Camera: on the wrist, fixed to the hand. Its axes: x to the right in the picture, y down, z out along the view.
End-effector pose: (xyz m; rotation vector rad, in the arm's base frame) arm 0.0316 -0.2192 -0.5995 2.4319 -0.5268 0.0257
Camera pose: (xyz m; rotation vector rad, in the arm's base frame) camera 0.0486 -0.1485 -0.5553 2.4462 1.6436 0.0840
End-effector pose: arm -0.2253 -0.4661 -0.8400 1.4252 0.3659 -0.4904
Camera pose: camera -0.2408 -0.3895 -0.8734 1.4389 1.8528 -1.4739
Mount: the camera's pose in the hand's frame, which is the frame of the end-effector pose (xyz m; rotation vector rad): -0.0037 -0.0308 -0.0792 0.4184 0.4830 -1.5039
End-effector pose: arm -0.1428 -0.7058 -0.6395 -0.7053 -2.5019 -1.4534
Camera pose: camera -0.1615 -0.7873 -0.6241 -1.5886 2.4564 0.8616
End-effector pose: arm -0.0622 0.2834 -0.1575 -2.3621 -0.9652 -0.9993
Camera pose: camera -0.1233 0.2566 -0.1048 -0.6754 -2.4041 -1.4419
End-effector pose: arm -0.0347 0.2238 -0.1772 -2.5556 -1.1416 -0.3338
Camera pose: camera -0.0667 0.2105 -0.0995 -0.7730 -2.3037 -0.8186
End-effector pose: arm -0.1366 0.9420 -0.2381 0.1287 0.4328 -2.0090
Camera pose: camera -0.1696 0.9858 -0.3031 -0.5213 -0.3096 2.5499
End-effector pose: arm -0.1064 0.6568 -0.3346 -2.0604 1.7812 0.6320
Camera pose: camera -0.0679 0.6227 -0.2669 -2.5200 0.0567 -0.6385
